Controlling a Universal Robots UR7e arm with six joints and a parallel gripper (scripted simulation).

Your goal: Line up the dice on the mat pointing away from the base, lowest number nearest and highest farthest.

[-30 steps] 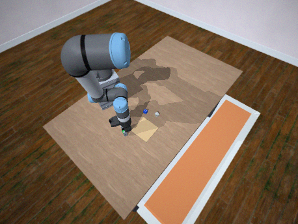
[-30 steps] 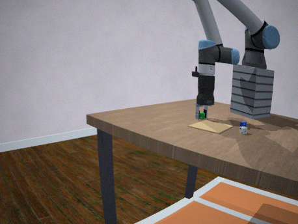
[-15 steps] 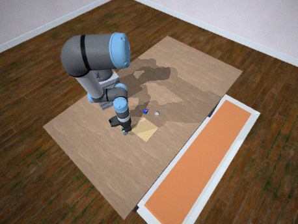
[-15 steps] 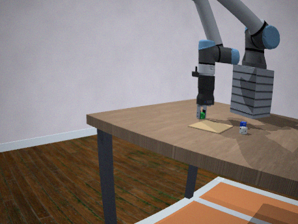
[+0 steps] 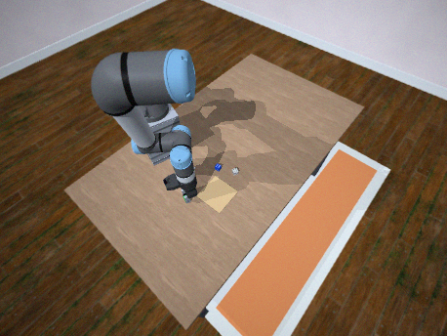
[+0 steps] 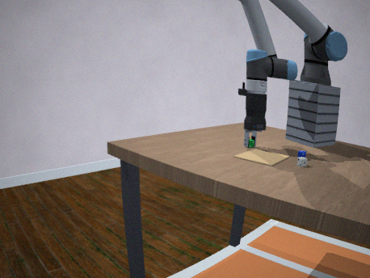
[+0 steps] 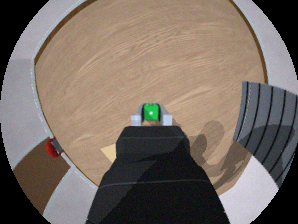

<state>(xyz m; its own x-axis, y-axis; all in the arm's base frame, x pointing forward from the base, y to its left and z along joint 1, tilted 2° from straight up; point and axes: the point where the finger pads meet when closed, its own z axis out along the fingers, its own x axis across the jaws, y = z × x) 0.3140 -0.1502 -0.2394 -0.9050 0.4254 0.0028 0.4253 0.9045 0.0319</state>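
My gripper is now 110 mm to the right of the tan mat, 90 mm short of it and 20 mm above it. Round my hand: green die (10 mm below); blue die (220 mm to the left, 10 mm below, 10 mm ahead); white die (250 mm to the left, 90 mm ahead, 10 mm below).
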